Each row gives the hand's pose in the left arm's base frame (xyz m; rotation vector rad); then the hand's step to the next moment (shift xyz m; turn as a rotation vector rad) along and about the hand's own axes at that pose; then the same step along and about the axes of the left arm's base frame.
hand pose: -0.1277 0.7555 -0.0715 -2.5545 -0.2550 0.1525
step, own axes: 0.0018 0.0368 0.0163 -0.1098 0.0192 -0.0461
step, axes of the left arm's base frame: 0.0046 -0.0214 -0.0338 -0.0968 -0.0635 0.0341
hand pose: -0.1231 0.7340 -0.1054 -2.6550 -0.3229 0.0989
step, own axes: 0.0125 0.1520 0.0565 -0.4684 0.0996 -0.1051
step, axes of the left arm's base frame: 0.0371 -0.1040 -0.1195 -0.4204 -0.2461 0.0557
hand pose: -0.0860 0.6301 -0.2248 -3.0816 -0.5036 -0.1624
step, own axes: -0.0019 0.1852 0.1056 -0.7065 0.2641 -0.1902
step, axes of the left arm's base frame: 0.0677 -0.1729 -0.1048 -0.6010 -0.4801 0.1157
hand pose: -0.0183 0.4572 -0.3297 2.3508 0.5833 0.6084
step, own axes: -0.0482 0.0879 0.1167 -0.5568 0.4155 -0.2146
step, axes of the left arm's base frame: 0.0481 -0.1418 -0.0353 -0.4577 -0.4938 0.2744
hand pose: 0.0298 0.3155 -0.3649 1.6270 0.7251 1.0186
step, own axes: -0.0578 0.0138 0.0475 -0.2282 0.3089 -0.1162
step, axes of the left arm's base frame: 0.0154 -0.0742 -0.0068 -0.2169 -0.2286 0.2484
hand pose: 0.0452 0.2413 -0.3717 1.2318 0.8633 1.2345
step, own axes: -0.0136 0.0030 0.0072 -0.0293 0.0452 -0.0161
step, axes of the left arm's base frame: 0.0038 -0.0150 0.0024 -0.0301 -0.0297 0.0371
